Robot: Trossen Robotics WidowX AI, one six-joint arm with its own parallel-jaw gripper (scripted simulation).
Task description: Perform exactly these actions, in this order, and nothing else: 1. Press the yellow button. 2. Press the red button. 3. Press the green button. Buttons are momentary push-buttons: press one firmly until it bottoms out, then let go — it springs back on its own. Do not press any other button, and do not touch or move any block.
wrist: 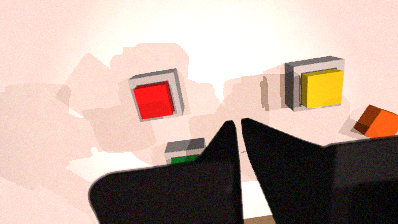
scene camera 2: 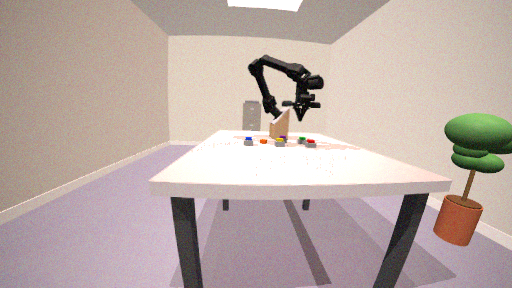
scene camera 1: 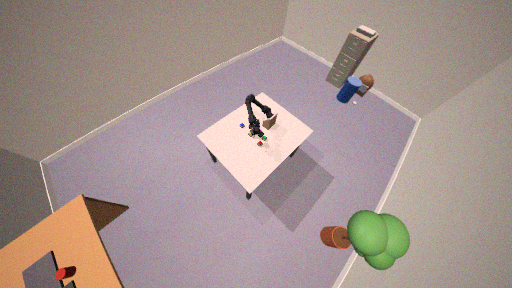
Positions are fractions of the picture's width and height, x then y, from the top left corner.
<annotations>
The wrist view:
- my gripper: 0.60,0.57
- yellow button: 0.81,0.40
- red button: 0.39,0.45
</annotations>
